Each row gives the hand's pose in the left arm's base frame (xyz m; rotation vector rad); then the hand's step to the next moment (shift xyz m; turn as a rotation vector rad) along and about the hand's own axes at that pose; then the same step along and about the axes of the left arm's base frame.
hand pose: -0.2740 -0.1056 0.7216 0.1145 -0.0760 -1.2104
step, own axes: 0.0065 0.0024 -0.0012 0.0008 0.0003 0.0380
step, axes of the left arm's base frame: 0.0047 -0.0052 -0.0009 -0.0040 -0.0025 0.0377
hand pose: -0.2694 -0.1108 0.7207 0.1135 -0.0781 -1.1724
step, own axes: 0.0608 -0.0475 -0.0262 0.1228 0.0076 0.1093
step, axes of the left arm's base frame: -0.0168 -0.0730 -0.0320 0.0412 -0.1156 0.1096
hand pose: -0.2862 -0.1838 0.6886 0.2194 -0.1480 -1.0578
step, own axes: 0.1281 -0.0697 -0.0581 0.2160 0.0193 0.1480
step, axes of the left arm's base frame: 0.0161 -0.1387 -0.0717 0.0875 -0.1958 0.1514
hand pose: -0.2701 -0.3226 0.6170 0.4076 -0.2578 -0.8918
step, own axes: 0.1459 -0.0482 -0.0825 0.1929 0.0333 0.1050
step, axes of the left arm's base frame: 0.0861 -0.1235 -0.0881 0.0998 -0.1595 0.1182
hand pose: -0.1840 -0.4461 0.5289 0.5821 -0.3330 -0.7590
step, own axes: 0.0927 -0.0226 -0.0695 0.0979 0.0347 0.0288
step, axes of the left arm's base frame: 0.0846 -0.0545 -0.0617 0.0722 -0.0615 0.0513
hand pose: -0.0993 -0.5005 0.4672 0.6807 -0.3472 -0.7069
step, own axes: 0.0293 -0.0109 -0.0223 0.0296 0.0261 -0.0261
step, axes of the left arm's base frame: 0.0271 -0.0164 -0.0217 0.0469 0.0059 0.0005
